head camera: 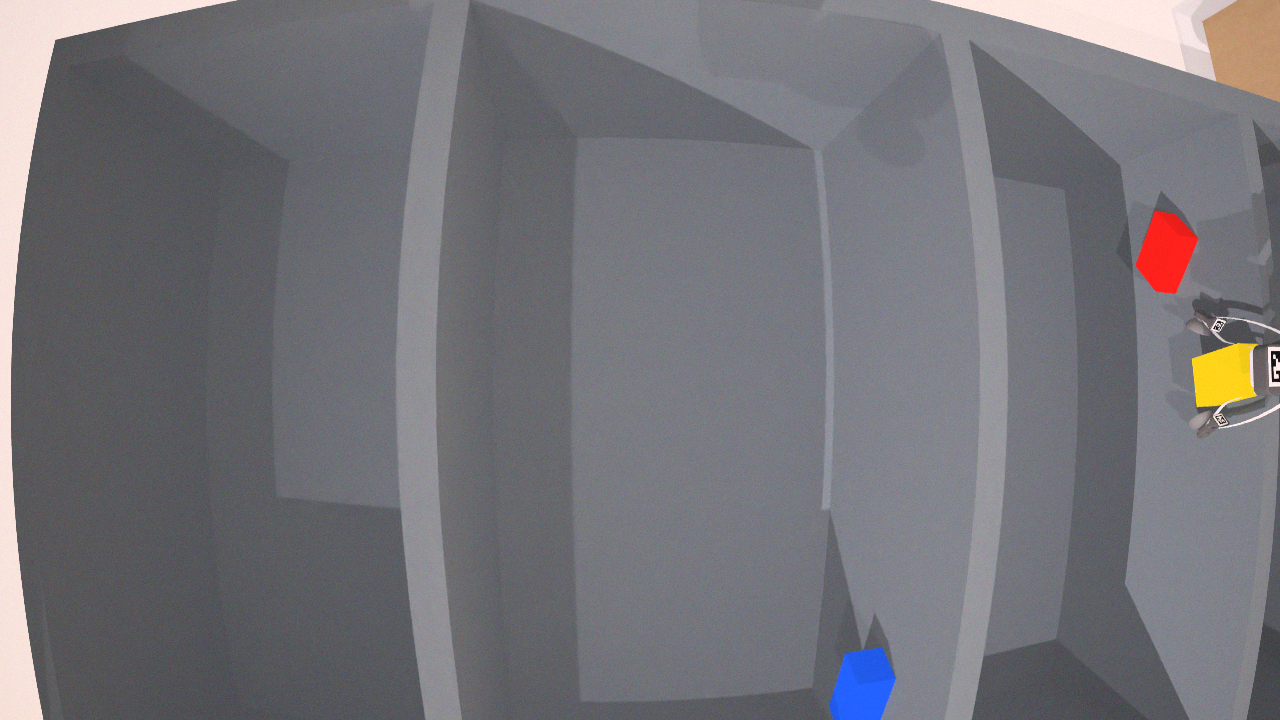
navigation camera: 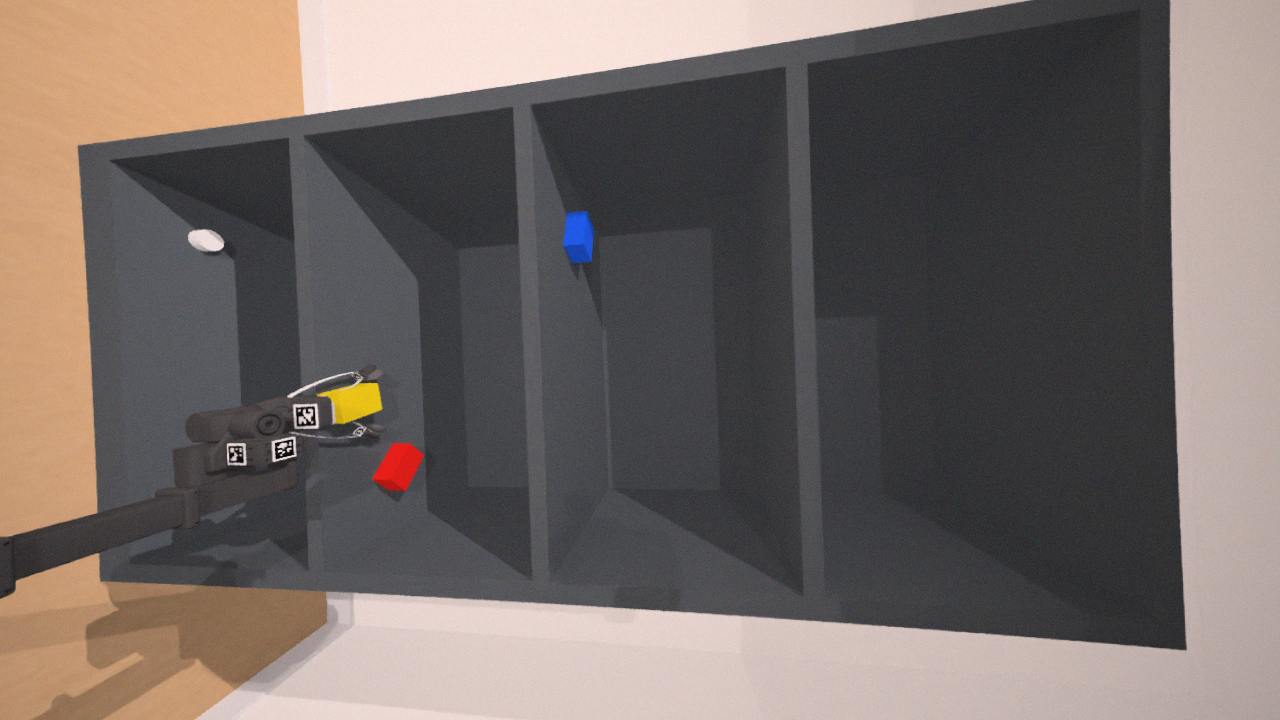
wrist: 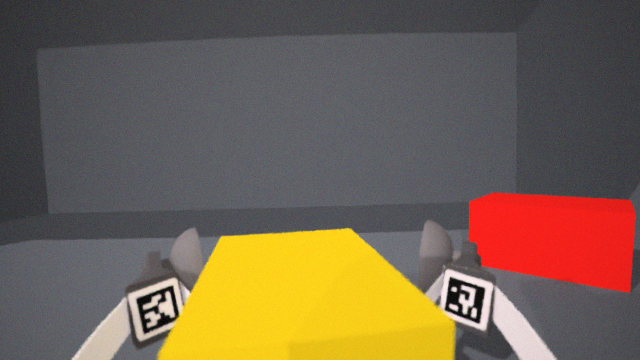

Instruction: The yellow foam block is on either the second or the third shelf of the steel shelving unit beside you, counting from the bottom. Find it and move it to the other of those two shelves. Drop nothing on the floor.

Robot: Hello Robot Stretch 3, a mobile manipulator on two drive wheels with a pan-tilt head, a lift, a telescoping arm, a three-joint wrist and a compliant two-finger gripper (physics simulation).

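Frame: origin at the robot's base, x ahead, y left, z up, level; centimetres.
Seen in the pictures: gripper, fingertip midpoint: (head camera: pixel 1190 374) (navigation camera: pixel 382 400) (wrist: pixel 312 252).
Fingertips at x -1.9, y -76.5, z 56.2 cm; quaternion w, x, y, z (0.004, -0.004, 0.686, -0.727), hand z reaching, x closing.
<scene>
Pixels of each thing's top centre, then the offset from my fingertips to it. Level surfaces: height alone.
- yellow foam block at its top centre: (wrist: pixel 295 263) (head camera: pixel 1216 376) (navigation camera: pixel 361 402) dx +0.4, dy +6.7, dz +1.7 cm
- second shelf at its surface level: dz -2.9 cm
- red block at its top centre: (wrist: pixel 549 200) (head camera: pixel 1155 250) (navigation camera: pixel 408 466) dx -16.4, dy -4.6, dz +1.6 cm
- blue block at its top centre: (head camera: pixel 842 696) (navigation camera: pixel 589 236) dx +34.8, dy -6.7, dz +47.3 cm
- white object at its top centre: (navigation camera: pixel 210 240) dx +39.9, dy -1.9, dz -46.2 cm
The yellow foam block (head camera: pixel 1224 376) (navigation camera: pixel 358 402) (wrist: pixel 310 300) is between the fingers of my gripper (head camera: pixel 1202 373) (navigation camera: pixel 373 401) (wrist: pixel 312 252), which is shut on it. Block and gripper are inside the second compartment from the bottom of the steel shelving unit (navigation camera: pixel 526 358), low over the second shelf (head camera: pixel 1181 528) (navigation camera: pixel 362 268). Whether the block's underside touches the shelf is hidden. The third shelf (head camera: pixel 904 358) (navigation camera: pixel 568 385) is one level up, to the right in the navigation view.
A red block (head camera: pixel 1166 252) (navigation camera: pixel 398 466) (wrist: pixel 552 240) lies on the second shelf beside the gripper, to its right in the wrist view. A blue block (head camera: pixel 863 682) (navigation camera: pixel 579 237) stands on the third shelf. A white object (navigation camera: pixel 205 240) lies on the bottom shelf.
</scene>
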